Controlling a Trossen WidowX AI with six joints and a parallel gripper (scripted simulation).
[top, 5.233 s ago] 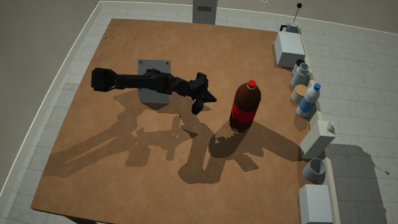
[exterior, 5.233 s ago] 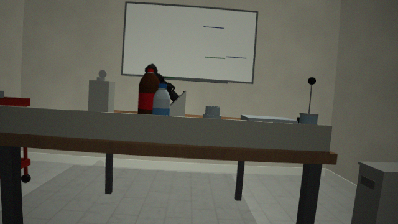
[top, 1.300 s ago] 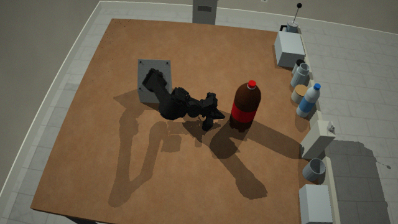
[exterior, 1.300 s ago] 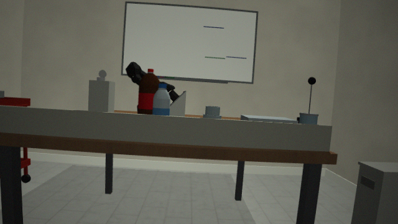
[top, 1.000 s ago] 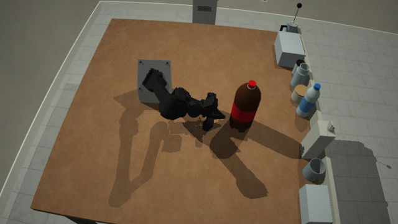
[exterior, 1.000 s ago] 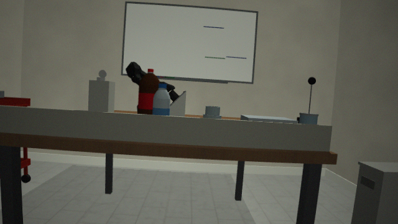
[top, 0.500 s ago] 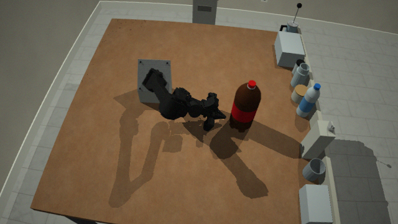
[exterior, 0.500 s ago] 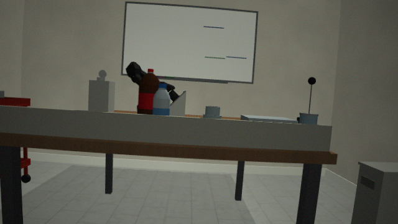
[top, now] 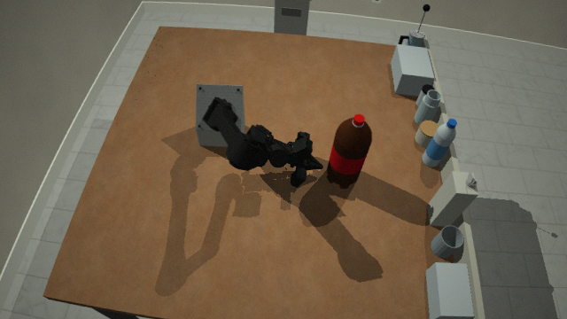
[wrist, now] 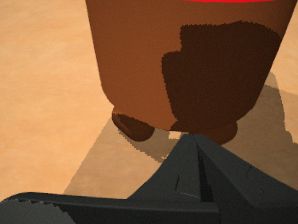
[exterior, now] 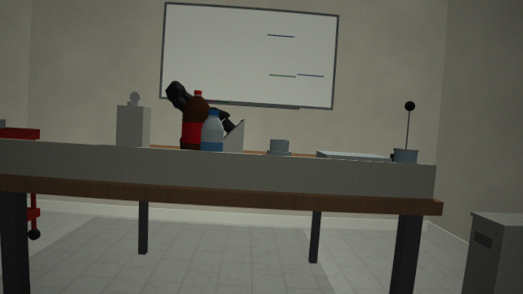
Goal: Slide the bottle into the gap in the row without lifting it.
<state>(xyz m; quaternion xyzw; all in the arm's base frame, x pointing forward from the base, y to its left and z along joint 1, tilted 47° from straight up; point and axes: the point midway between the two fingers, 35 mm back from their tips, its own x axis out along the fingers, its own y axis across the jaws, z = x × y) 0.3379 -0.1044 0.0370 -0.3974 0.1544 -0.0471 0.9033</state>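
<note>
My hand is 10 cm short of the cola bottle, 1 cm to the right of it and 10 cm below it. Also, from my hand: grey cup 44 cm ahead, 21 cm to the right, 3 cm below; then blue-capped water bottle 43 cm ahead, 13 cm to the left, 5 cm above; then cork-lidded jar 42 cm ahead, 22 cm to the left, 2 cm below.
</note>
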